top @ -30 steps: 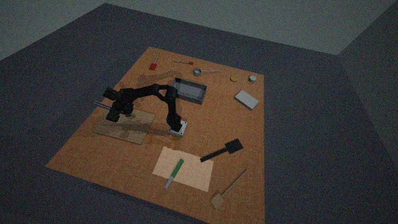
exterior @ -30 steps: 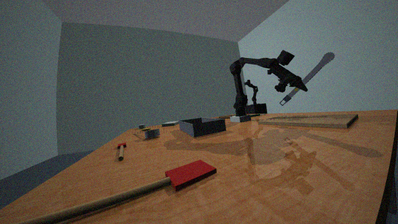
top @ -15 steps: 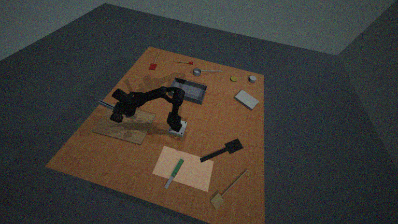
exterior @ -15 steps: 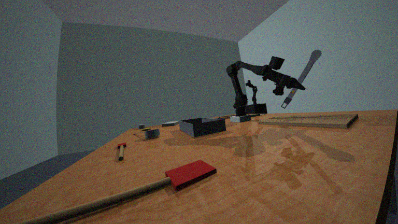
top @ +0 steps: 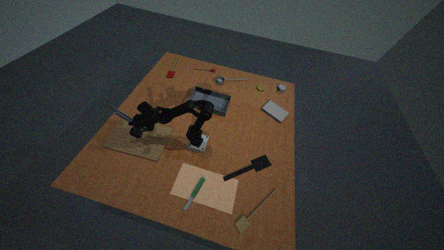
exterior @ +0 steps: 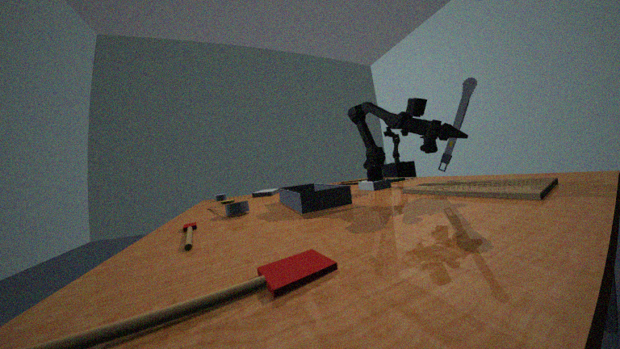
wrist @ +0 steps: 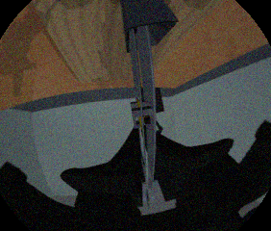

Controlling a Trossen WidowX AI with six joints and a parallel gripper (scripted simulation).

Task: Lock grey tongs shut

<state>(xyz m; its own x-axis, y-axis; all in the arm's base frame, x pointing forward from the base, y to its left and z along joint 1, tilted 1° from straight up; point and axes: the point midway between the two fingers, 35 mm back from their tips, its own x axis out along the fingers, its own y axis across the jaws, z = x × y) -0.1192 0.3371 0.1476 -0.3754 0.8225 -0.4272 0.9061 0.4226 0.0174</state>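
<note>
Now: the wooden board 1 cm to the right of my gripper tip and 16 cm below it. The rest, counted from my gripper tip: red spatula (67 cm ahead, 20 cm to the left, 16 cm below); then roasting tin (48 cm ahead, 28 cm to the right, 14 cm below); then black spatula (14 cm ahead, 74 cm to the right, 17 cm below).
</note>
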